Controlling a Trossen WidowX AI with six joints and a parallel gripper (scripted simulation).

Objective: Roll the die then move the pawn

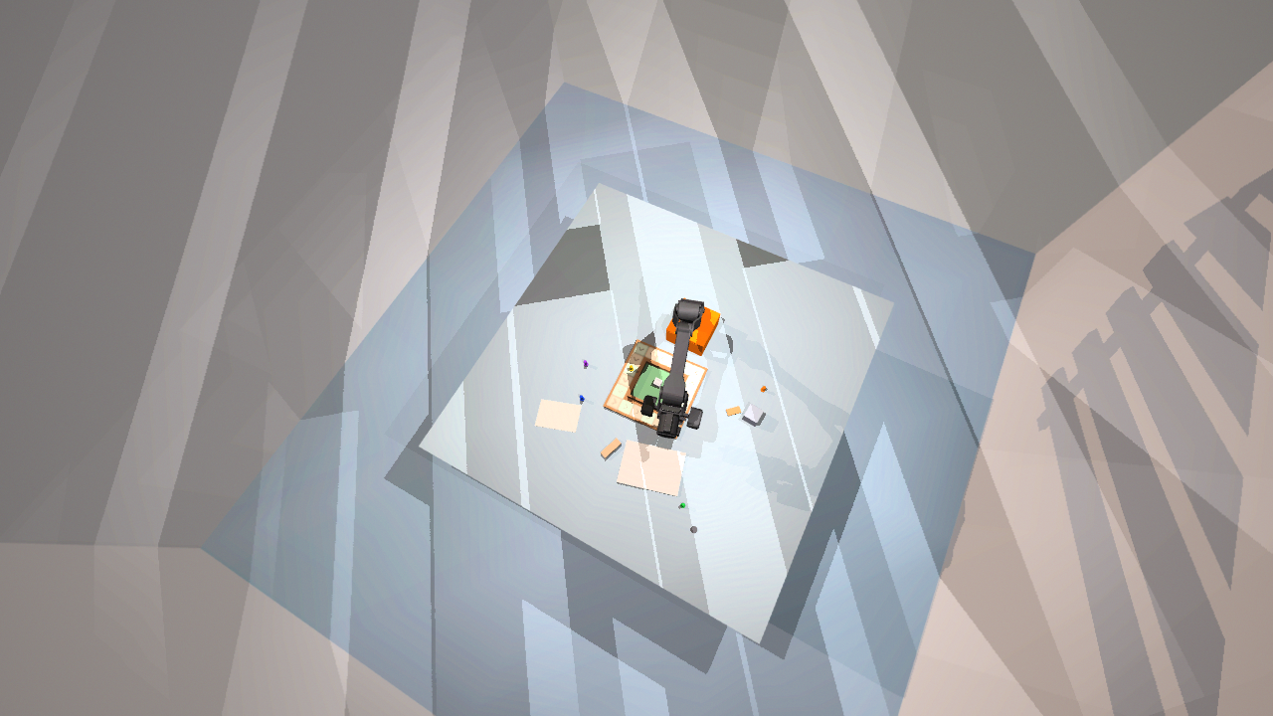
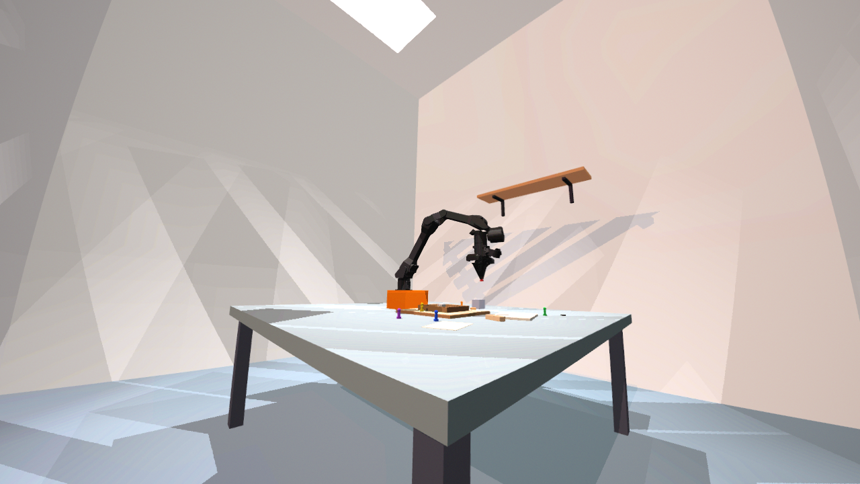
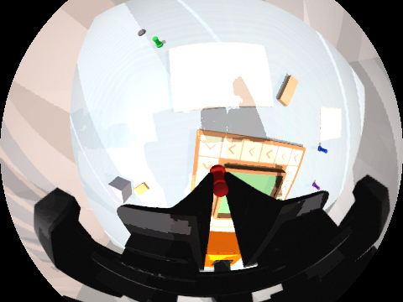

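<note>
The white die lies 13 cm behind my gripper tip, 12 cm to the right of it and 12 cm below it. The rest, counted from my gripper tip: pale card 15 cm ahead, 14 cm below, 1 cm to the left; then green tray 14 cm below, 12 cm to the right, 11 cm behind; then red pawn 1 cm above.
</note>
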